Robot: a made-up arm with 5 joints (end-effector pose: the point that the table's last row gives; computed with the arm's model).
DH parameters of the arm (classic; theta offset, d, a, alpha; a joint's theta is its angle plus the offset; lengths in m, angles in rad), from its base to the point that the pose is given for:
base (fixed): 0 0.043 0 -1.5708
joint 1: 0 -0.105 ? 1.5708
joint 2: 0 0.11 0.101 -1.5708
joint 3: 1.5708 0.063 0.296 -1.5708
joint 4: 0 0.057 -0.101 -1.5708
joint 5: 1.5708 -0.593 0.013 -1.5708
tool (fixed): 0 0.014 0 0
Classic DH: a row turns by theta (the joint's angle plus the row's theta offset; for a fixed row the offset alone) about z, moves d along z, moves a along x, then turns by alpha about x.
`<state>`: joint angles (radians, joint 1 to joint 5).
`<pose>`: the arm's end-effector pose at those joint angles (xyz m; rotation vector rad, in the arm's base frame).
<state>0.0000 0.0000 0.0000 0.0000 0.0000</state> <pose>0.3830 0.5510 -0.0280 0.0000 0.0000 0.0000</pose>
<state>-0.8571 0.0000 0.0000 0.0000 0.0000</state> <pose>0.3044 0.5510 0.2860 0.0000 -0.8571 0.0000</pose>
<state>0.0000 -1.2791 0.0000 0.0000 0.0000</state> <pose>0.9707 0.0291 -0.0280 0.0000 0.0000 -1.2791</pose>
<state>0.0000 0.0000 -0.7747 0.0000 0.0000</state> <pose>0.5222 0.5510 -0.0071 0.0000 -0.7747 0.0000</pose>
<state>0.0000 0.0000 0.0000 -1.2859 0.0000</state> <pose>0.3830 0.0143 0.4584 1.2859 0.0000 0.0000</pose>
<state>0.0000 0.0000 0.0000 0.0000 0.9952</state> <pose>0.3653 0.5510 -0.0235 0.0000 -0.9952 0.0000</pose>
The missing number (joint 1, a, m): 0.326
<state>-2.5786 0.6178 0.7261 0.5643 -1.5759</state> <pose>0.3639 0.2257 0.1259 -0.3179 -0.3826 -1.0259</pose>
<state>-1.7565 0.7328 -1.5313 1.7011 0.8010</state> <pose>-0.2004 0.6404 1.0201 0.3987 1.9679 1.1011</pose>
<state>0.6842 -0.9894 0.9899 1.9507 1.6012</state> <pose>-0.2716 0.4360 -0.1459 -0.2390 0.5240 1.0984</pose>
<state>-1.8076 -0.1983 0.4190 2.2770 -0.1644</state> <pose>0.6017 -0.2831 0.2024 -1.5201 -0.4850 -1.6264</pose>
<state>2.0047 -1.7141 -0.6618 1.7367 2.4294</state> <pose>-0.7123 -0.7003 0.0387 -0.3148 0.9433 2.3428</pose>
